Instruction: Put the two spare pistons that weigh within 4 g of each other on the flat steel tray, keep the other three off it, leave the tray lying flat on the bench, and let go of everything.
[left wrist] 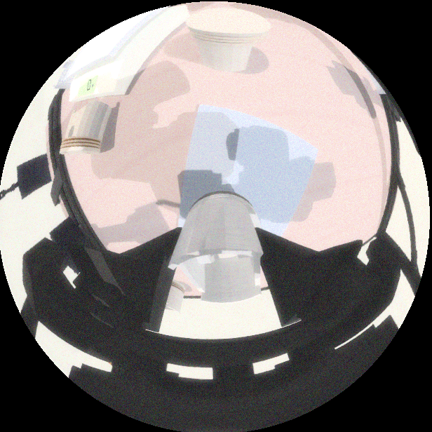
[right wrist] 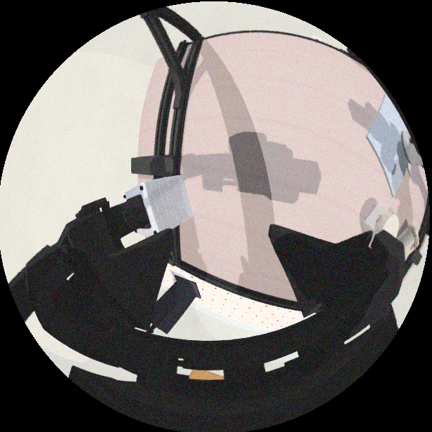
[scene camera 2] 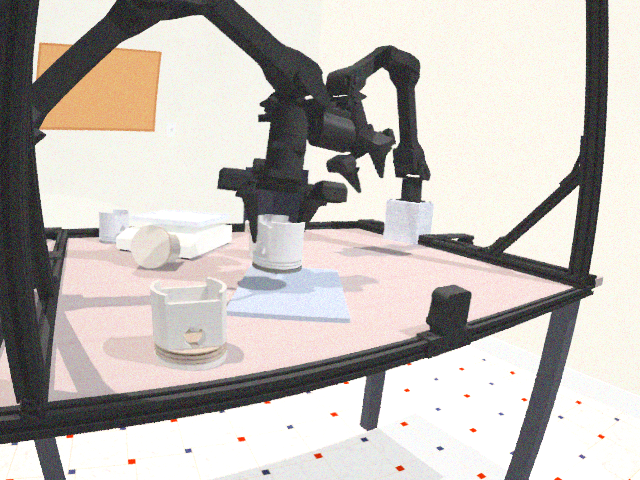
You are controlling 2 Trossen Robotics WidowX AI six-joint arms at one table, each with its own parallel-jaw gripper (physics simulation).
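Places are measured from the left arm's base along level axes (x ahead, y left, z up), in metres.
Where they show: left gripper, between the fingertips: (scene camera 2: 274,245); right gripper, between the fingertips: (scene camera 2: 370,185); right arm's base, origin of its link: (scene camera 2: 410,201).
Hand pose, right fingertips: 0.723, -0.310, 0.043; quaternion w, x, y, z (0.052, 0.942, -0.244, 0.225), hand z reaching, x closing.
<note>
Each offset is from my right fingertips to the top centre of the thing, as dx, dy, dz. "pt": to the spot under its first point.
My left gripper (scene camera 2: 279,227) (left wrist: 218,232) is shut on a white piston {-0.435, +0.028, -0.040} (scene camera 2: 282,248) (left wrist: 215,220) (right wrist: 411,148), crown down, held a little above the flat pale-blue tray {-0.428, +0.009, -0.139} (scene camera 2: 310,307) (left wrist: 300,155) (right wrist: 386,152). The tray lies flat on the bench. My right gripper (scene camera 2: 370,181) (right wrist: 222,231) is open and empty, high to the right of the tray. A piston {-0.676, +0.008, -0.077} (scene camera 2: 191,325) stands skirt up at the front left. Another piston {-0.426, +0.270, -0.072} (scene camera 2: 149,248) (left wrist: 86,127) lies on its side. A grey piston {-0.324, +0.497, -0.077} (scene camera 2: 111,227) stands at the back left. A crown-up piston (left wrist: 225,45) stands beyond the tray, mostly hidden in scene camera 2.
A white scale {pt -0.296, +0.251, -0.119} (scene camera 2: 206,240) (left wrist: 107,85) stands at the back left, by the lying piston. A pale block (scene camera 2: 408,219) (right wrist: 170,202) carries the right arm at the table's far right. A small black box (scene camera 2: 449,310) sits on the front rail. Black posts frame the table.
</note>
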